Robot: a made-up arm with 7 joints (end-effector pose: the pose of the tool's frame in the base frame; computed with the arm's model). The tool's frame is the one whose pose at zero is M.
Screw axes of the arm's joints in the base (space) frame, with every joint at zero. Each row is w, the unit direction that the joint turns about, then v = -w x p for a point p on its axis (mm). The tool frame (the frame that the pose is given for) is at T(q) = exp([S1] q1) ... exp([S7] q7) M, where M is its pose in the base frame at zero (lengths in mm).
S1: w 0 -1 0 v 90.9 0 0
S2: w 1 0 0 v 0 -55.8 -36.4
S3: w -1 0 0 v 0 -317.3 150
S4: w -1 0 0 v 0 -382.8 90.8
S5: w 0 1 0 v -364.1 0 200.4
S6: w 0 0 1 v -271.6 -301.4 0
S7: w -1 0 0 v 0 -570.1 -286.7
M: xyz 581.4 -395.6 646.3 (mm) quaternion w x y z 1 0 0 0
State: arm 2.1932 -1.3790 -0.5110 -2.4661 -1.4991 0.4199 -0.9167
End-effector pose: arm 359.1 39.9 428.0 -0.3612 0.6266 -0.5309 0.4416
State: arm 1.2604 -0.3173 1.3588 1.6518 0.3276 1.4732 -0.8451
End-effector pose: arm 16.5 417.2 625.7 -0.2755 0.2173 -0.7356 0.5794
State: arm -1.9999 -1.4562 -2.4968 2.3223 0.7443 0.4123 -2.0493
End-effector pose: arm -242.9 47.5 -373.4 -0.0915 0.7724 -0.5466 0.3104
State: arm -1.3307 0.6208 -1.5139 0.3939 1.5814 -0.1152 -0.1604
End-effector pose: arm -199.3 357.0 -431.8 0.7245 0.6880 0.0362 0.0212
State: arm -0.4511 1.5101 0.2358 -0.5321 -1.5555 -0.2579 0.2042
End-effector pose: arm -369.4 -605.2 -449.2 0.4134 -0.1925 -0.7480 0.4822
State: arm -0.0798 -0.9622 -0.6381 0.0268 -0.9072 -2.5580 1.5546
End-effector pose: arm -82.7 -126.1 438.9 0.0013 0.4028 -0.7817 0.4762
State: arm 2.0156 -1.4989 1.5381 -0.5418 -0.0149 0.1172 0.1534
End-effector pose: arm -23.1 1005.3 731.3 -0.5418 -0.1784 -0.8029 0.1729
